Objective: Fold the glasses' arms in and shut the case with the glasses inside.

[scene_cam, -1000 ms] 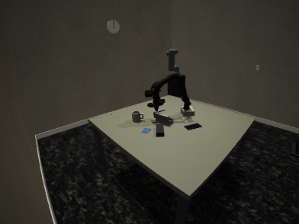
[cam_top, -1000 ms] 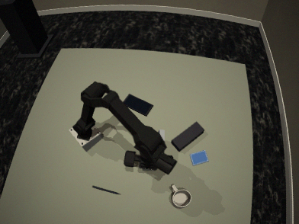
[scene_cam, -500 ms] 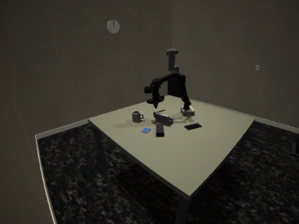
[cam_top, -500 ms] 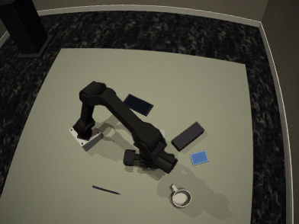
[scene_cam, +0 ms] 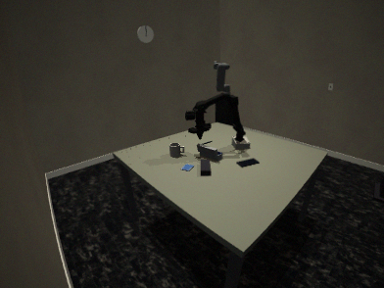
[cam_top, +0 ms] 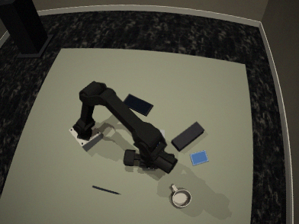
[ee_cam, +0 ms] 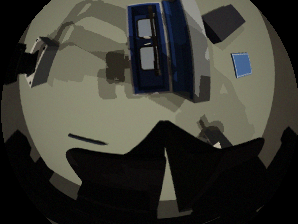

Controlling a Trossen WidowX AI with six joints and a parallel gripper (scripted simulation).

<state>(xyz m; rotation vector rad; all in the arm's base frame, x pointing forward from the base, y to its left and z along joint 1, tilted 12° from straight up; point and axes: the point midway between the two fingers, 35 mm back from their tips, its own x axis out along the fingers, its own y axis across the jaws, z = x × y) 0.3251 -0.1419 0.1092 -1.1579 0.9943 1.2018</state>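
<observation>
Now: hand 10 cm to the right of the grey lid, 8 cm above it and 3 cm short of it. From my hand the other things lie so: glasses case 11 cm below, 10 cm to the left, 1 cm ahead; then blue card 22 cm ahead, 15 cm below, 10 cm to the left; then mug 15 cm ahead, 12 cm to the right, 12 cm below.
</observation>
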